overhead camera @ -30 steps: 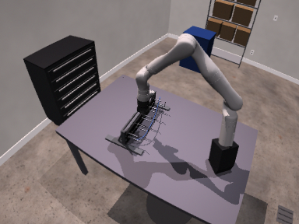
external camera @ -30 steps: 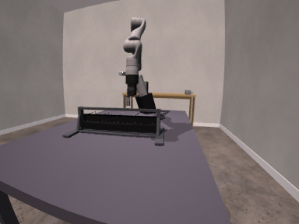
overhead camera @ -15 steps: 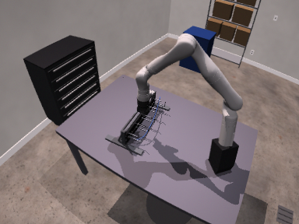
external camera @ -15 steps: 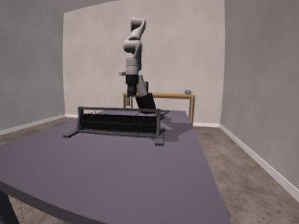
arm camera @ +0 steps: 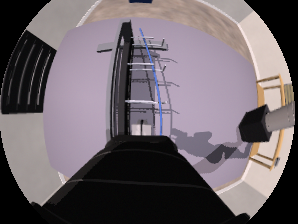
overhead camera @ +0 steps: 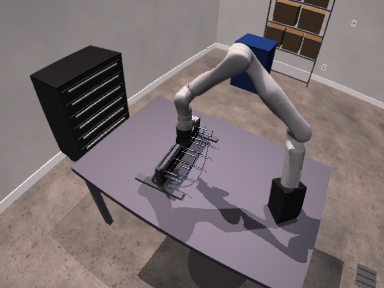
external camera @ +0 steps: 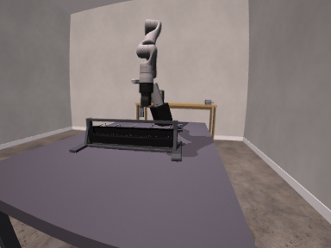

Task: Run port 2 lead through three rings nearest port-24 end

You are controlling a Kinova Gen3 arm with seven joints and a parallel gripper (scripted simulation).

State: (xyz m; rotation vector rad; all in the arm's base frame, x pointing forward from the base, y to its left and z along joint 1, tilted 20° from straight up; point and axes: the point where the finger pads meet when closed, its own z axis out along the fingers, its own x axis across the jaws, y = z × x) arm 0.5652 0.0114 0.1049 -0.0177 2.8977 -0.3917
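The black rack lies 100 mm below my hand, 60 mm ahead of it and 50 mm to the right of it.
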